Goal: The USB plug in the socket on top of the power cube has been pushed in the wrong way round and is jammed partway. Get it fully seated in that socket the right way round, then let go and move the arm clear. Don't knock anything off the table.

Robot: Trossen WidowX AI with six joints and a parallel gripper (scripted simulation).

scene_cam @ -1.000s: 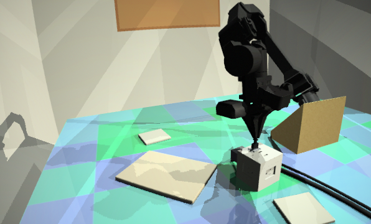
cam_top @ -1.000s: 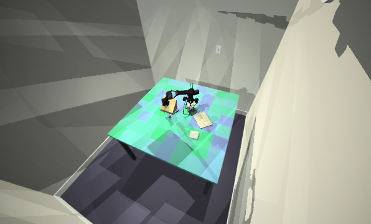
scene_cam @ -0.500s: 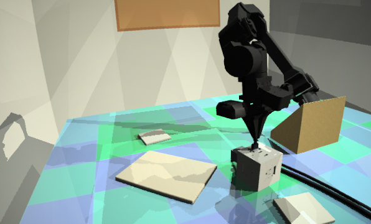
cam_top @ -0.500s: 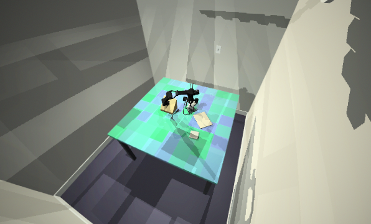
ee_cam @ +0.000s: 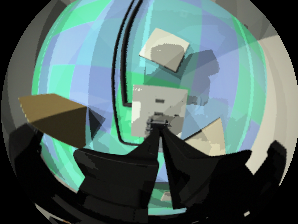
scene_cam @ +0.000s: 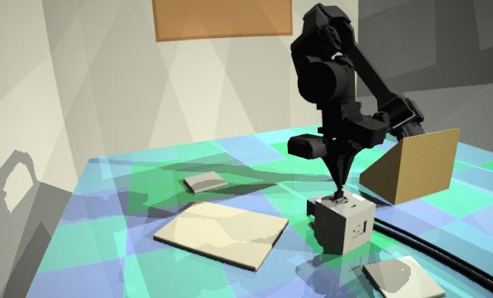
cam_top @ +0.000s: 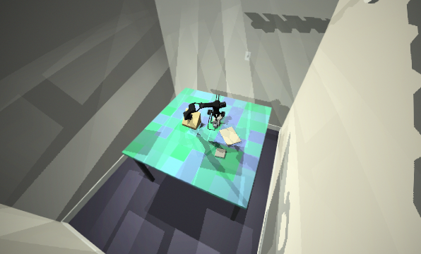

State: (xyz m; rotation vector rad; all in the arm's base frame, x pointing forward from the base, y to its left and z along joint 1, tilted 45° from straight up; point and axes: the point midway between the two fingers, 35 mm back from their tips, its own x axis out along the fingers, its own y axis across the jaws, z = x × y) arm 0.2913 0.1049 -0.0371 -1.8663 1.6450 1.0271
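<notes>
Right now my gripper tip is 20 mm above the small dark USB plug. Round my gripper tip: USB socket (40 mm below); large cream board (210 mm ahead, 90 mm to the right, 100 mm below).
</notes>
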